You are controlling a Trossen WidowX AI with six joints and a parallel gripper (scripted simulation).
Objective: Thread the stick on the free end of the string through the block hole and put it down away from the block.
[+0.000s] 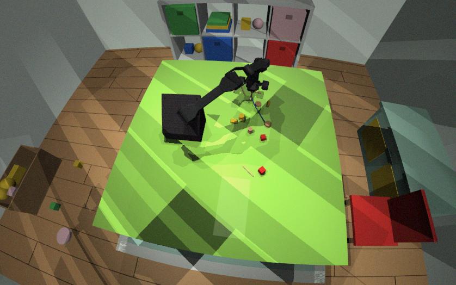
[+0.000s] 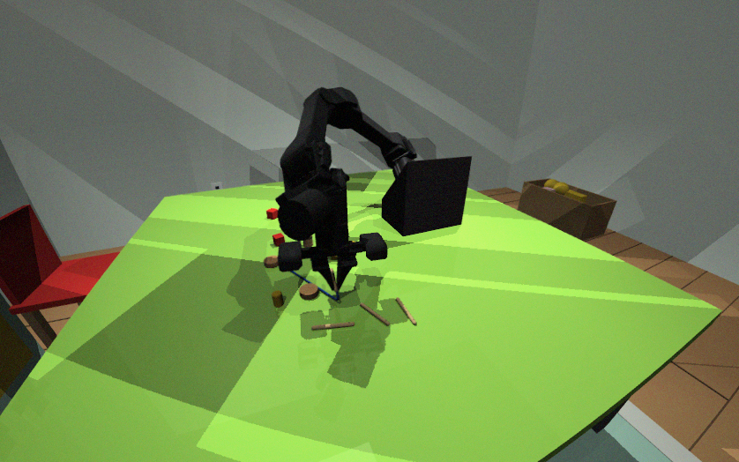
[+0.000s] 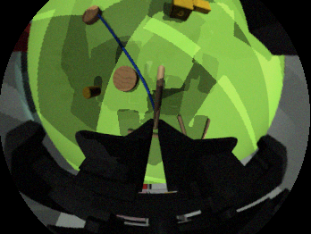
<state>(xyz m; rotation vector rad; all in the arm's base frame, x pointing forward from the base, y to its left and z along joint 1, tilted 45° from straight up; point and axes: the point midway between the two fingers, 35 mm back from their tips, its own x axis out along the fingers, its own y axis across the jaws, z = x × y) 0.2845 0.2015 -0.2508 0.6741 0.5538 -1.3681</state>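
Right now my gripper tip is 27 cm to the left of the brown cylinder, 4 cm short of it and 3 cm above it. Round my gripper tip: yellow cylinder: 11 cm ahead, 4 cm to the right, 3 cm below; then round wooden button: 19 cm to the right, 13 cm ahead, 4 cm below; then thin wooden stick: 1 cm to the right.
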